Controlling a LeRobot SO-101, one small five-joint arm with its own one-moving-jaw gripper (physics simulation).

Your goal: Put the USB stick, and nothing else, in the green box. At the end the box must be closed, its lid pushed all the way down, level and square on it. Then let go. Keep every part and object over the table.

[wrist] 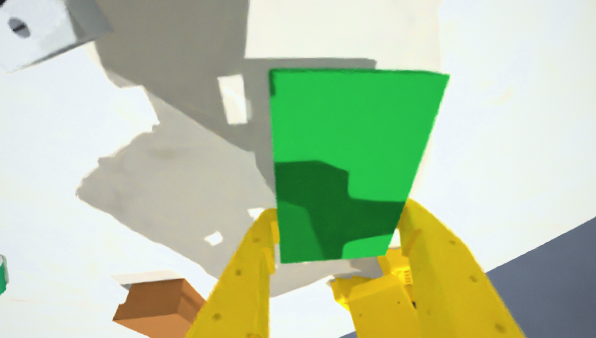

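Where they show: hand, its tool point: (278, 220); arm's base, origin of its link: (372, 270).
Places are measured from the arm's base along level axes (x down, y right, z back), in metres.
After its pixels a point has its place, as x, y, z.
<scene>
A flat green panel, seemingly the green box's lid (350, 125) @[-0.027, 0.099, -0.145], fills the middle of the wrist view. My gripper (341, 207) is shut on it, with one yellow jaw pressing on its left side and the other on its right side, near its lower end. The lid hangs above the white table top, and its shadow shows beside it. The rest of the green box does not show clearly and may be hidden behind the lid. I cannot make out the USB stick in this view.
An orange-brown block (155, 310) @[-0.020, -0.066, -0.158] lies at the lower left. A grey block (42, 35) @[-0.011, 0.076, -0.213] with a dark slotted spot is at the top left. A small green thing (2, 275) @[-0.005, -0.085, -0.244] is cut off at the left edge. The table's edge (542, 246) @[0.000, 0.112, 0.196] runs across the lower right. Yellow robot parts (382, 305) @[-0.038, 0.023, -0.042] show between the jaws.
</scene>
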